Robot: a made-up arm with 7 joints. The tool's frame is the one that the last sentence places. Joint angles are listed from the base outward.
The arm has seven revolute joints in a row. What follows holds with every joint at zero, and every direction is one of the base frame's. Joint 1 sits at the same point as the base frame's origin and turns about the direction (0.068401, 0.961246, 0.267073), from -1.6 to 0.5 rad. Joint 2 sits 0.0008 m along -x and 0.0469 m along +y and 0.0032 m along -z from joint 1 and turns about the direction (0.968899, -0.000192, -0.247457), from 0 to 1.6 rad. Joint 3 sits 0.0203 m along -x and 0.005 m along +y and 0.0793 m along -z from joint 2 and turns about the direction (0.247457, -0.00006, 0.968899), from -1.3 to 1.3 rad. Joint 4 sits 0.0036 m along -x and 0.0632 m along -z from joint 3 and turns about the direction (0.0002, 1, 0.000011), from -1.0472 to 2.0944 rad. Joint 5 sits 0.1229 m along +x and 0.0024 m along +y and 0.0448 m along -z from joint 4 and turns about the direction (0.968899, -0.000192, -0.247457), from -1.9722 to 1.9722 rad. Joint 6 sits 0.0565 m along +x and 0.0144 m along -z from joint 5 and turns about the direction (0.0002, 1, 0.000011), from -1.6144 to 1.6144 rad. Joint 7 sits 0.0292 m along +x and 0.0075 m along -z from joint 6 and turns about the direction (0.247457, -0.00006, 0.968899), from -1.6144 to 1.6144 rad. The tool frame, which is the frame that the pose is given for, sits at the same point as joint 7; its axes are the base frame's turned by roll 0, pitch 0.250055 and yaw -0.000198 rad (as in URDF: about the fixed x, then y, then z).
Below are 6 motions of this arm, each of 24 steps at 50 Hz.
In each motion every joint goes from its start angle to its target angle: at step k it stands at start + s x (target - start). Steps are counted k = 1, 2, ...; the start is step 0. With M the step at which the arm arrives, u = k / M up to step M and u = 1 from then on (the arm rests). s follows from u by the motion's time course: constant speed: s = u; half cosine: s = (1 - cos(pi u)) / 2; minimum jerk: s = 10 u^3 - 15 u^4 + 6 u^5.
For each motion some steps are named. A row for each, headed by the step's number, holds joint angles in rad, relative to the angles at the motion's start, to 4 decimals.
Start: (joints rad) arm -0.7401 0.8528 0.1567 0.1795 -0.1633 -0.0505 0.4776
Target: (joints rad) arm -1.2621 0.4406 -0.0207 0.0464 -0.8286 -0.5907 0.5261
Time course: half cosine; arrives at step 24
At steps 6, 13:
6: -0.0764 -0.0604 -0.0260 -0.0195 -0.0974 -0.0791 0.0071
13: -0.2951 -0.2330 -0.1003 -0.0752 -0.3761 -0.3054 0.0274

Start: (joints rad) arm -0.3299 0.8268 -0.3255 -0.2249 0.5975 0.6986 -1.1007
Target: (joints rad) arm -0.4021 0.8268 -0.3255 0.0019 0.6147 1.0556 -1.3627
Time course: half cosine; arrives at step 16
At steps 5, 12, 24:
5: -0.0160 0.0000 0.0000 0.0504 0.0038 0.0793 -0.0582
12: -0.0616 0.0000 0.0000 0.1936 0.0147 0.3047 -0.2236
24: -0.0722 0.0000 0.0000 0.2268 0.0172 0.3570 -0.2620

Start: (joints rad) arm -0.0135 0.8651 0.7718 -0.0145 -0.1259 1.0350 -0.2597
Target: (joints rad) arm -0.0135 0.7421 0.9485 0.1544 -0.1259 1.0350 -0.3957
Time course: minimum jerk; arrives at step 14
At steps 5, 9, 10, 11, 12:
5: 0.0000 -0.0303 0.0435 0.0416 0.0000 0.0000 -0.0335
9: 0.0000 -0.0927 0.1332 0.1273 0.0000 0.0000 -0.1025
10: 0.0000 -0.1052 0.1511 0.1445 0.0000 0.0000 -0.1163
11: 0.0000 -0.1145 0.1644 0.1572 0.0000 0.0000 -0.1266
12: 0.0000 -0.1201 0.1726 0.1650 0.0000 0.0000 -0.1328

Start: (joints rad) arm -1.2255 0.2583 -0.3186 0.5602 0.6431 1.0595 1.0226
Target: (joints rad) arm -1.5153 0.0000 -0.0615 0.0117 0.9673 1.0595 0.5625
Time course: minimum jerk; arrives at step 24
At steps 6, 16, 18, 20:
6: -0.0300 -0.0267 0.0266 -0.0568 0.0336 0.0000 -0.0476
16: -0.2290 -0.2041 0.2031 -0.4334 0.2562 0.0000 -0.3635
18: -0.2598 -0.2316 0.2305 -0.4917 0.2906 0.0000 -0.4125
20: -0.2795 -0.2491 0.2480 -0.5290 0.3127 0.0000 -0.4438

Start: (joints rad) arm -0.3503 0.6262 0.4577 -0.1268 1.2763 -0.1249 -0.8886
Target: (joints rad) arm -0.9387 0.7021 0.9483 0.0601 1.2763 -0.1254 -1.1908
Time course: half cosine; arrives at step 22
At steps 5, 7, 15, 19, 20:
5: -0.0719 0.0093 0.0599 0.0228 0.0000 -0.0001 -0.0369
7: -0.1351 0.0174 0.1127 0.0429 0.0000 -0.0001 -0.0694
15: -0.4533 0.0585 0.3779 0.1440 0.0000 -0.0004 -0.2328
19: -0.5618 0.0725 0.4684 0.1785 0.0000 -0.0005 -0.2885
20: -0.5765 0.0744 0.4807 0.1831 0.0000 -0.0005 -0.2961

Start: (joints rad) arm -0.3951 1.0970 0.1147 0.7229 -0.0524 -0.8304 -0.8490
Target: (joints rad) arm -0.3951 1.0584 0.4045 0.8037 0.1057 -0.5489 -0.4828
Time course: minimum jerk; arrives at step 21
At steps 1, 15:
1: 0.0000 0.0000 0.0003 0.0001 0.0002 0.0003 0.0004
15: 0.0000 -0.0330 0.2479 0.0691 0.1352 0.2408 0.3132

